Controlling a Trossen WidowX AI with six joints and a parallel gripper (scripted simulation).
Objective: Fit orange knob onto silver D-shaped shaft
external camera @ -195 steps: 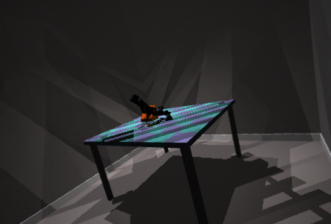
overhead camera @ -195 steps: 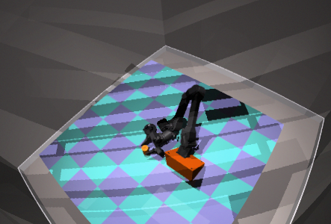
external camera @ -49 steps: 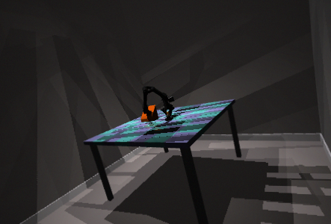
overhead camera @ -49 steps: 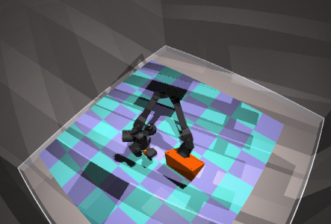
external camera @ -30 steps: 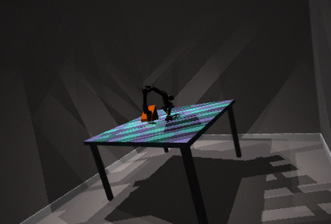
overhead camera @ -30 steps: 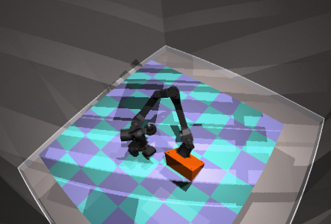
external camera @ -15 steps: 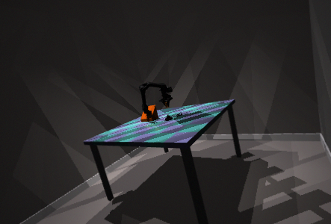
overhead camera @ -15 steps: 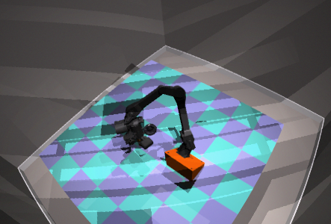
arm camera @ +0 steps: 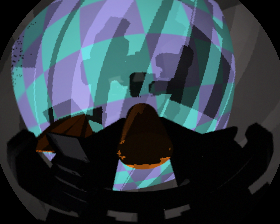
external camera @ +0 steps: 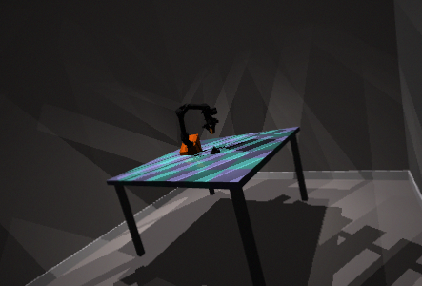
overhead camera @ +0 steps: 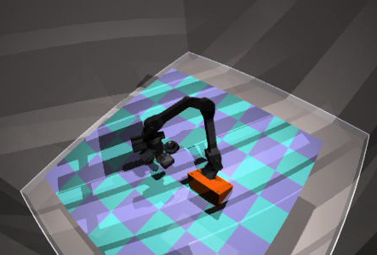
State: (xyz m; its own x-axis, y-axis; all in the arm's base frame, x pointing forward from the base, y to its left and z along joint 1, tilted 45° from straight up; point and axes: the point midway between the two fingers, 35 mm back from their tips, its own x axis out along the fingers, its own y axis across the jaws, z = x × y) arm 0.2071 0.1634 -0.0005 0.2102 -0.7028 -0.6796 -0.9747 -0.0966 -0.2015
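Right now the orange knob is 30 mm above my gripper tip. Round my gripper tip: dark round pedestal: 100 mm ahead, 140 mm to the right, 120 mm below.
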